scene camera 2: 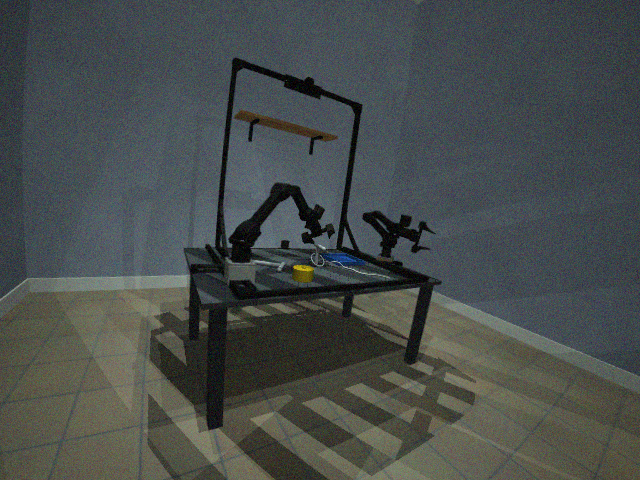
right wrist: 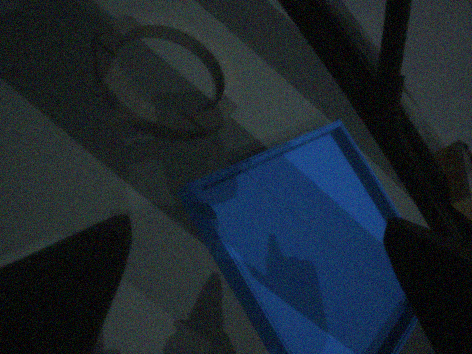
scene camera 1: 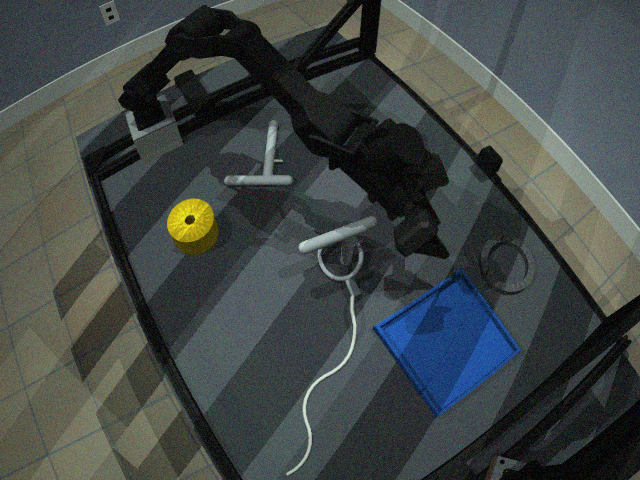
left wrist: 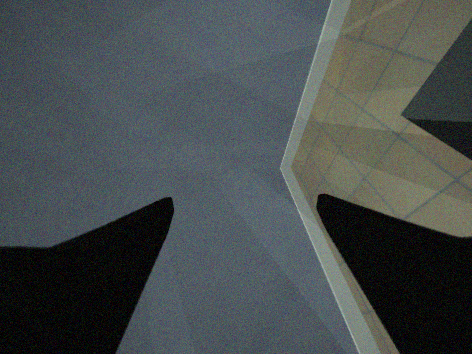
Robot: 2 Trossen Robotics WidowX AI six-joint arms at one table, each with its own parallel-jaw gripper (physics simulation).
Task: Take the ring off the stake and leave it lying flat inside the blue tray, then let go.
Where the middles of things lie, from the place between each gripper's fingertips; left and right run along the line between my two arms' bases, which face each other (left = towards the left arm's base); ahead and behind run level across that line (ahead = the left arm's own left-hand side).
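Labels:
Measuring from my right hand, I find the blue tray [scene camera 1: 448, 341] 12 cm to the left of it, 8 cm ahead of it and 10 cm below it. The yellow spool [scene camera 1: 192, 225] is 34 cm to the right of my right hand and 26 cm ahead of it, 8 cm below. The stake [scene camera 1: 346, 234] sits 12 cm to the right of that same right hand, 11 cm ahead of it and 8 cm below it.
From my left hand, the blue tray is 30 cm to the right and 40 cm behind, and it is 19 cm below. The yellow spool is 21 cm behind my left hand, 76 cm to the right of it and 18 cm below it, while the stake is 36 cm behind my left hand, 54 cm to the right of it and 17 cm below it.

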